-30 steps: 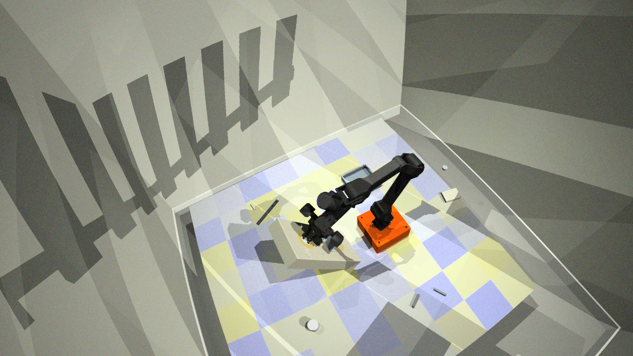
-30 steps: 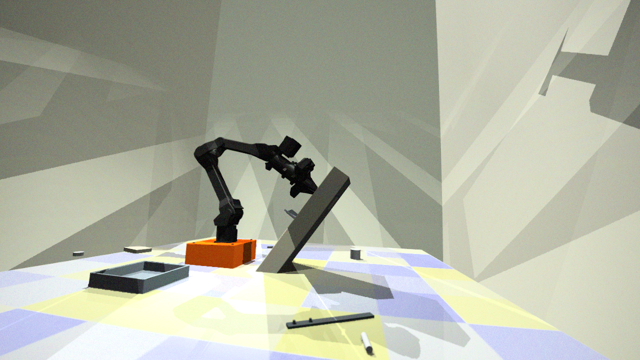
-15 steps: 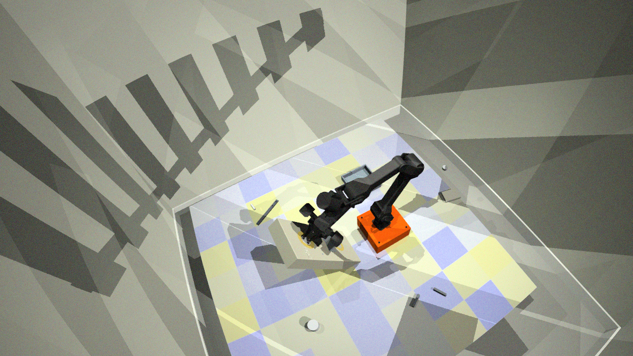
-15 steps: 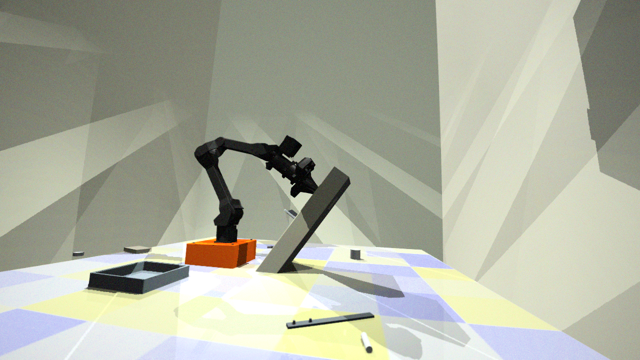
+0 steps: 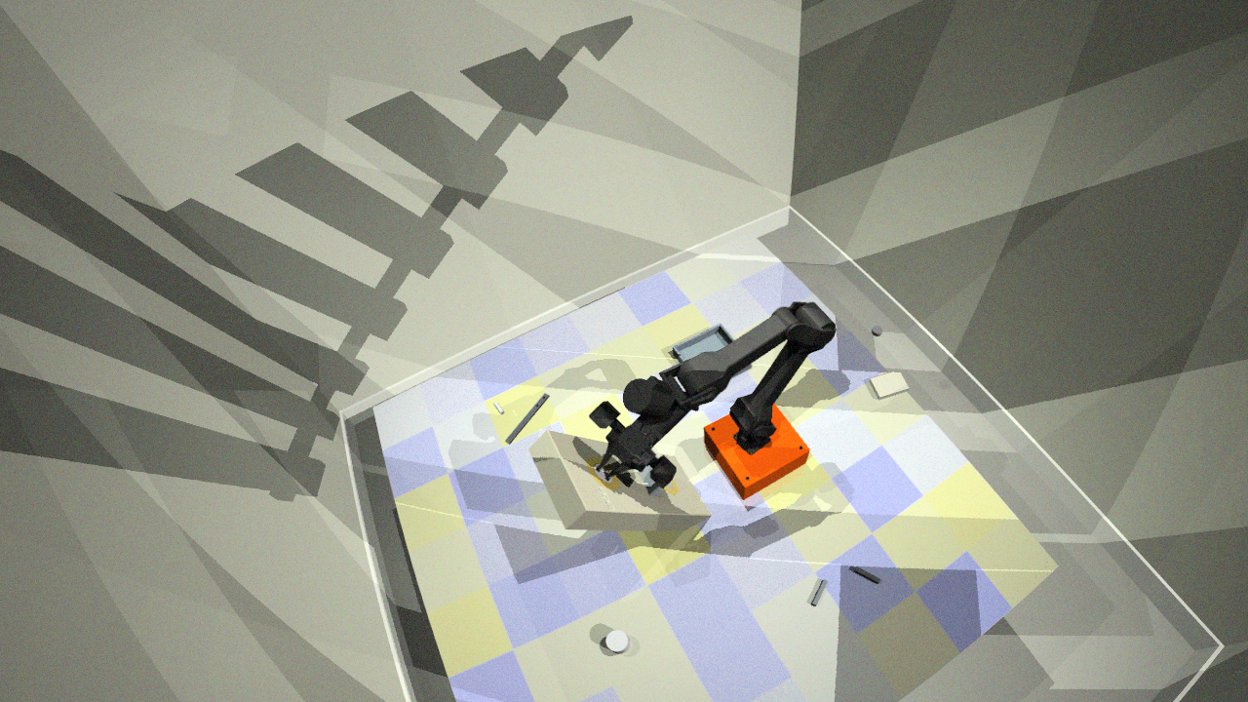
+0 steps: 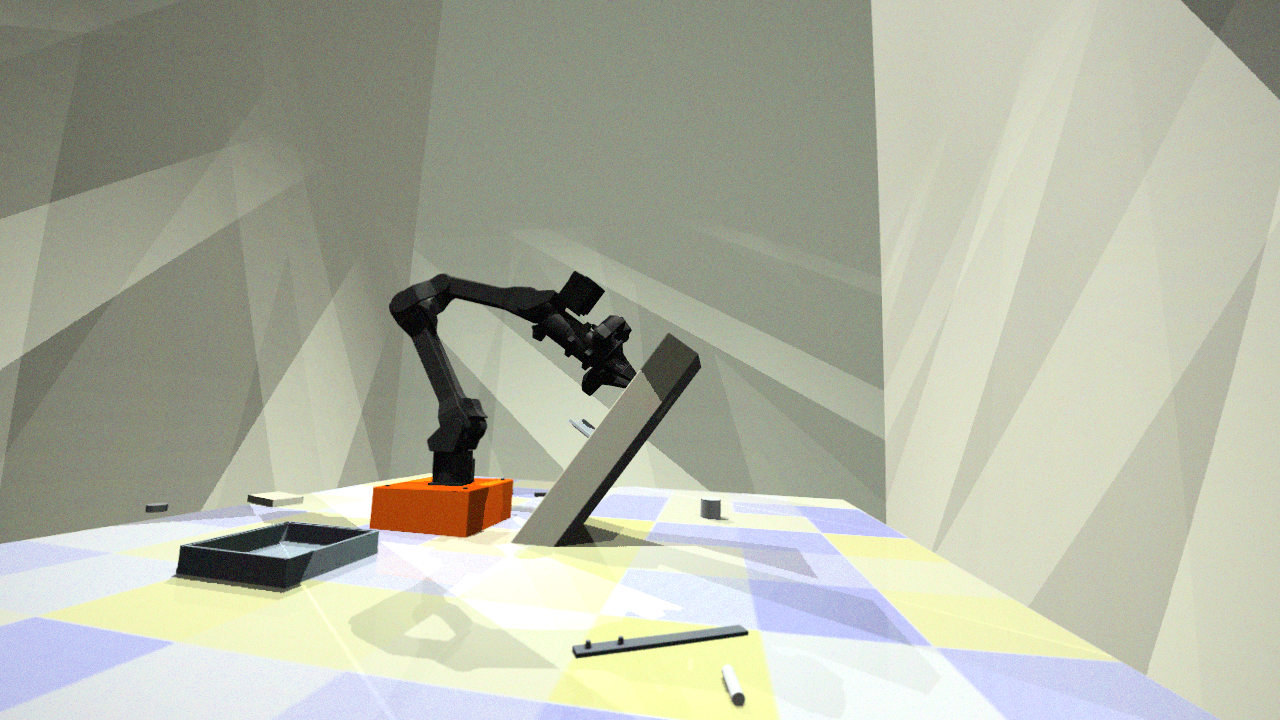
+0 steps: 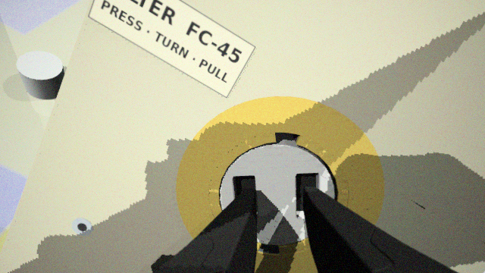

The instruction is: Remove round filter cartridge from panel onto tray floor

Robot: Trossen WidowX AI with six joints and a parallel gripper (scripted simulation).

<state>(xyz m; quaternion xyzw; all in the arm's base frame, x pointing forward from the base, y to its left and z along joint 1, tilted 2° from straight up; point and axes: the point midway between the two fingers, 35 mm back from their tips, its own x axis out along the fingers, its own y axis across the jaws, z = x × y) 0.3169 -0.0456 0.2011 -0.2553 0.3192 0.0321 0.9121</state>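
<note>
The round filter cartridge is 10 mm ahead of my gripper tip and 10 mm below it. Also, from my gripper tip: beige slab (750 mm behind, 150 mm to the left, 260 mm below); service panel (30 mm behind, 90 mm below).
</note>
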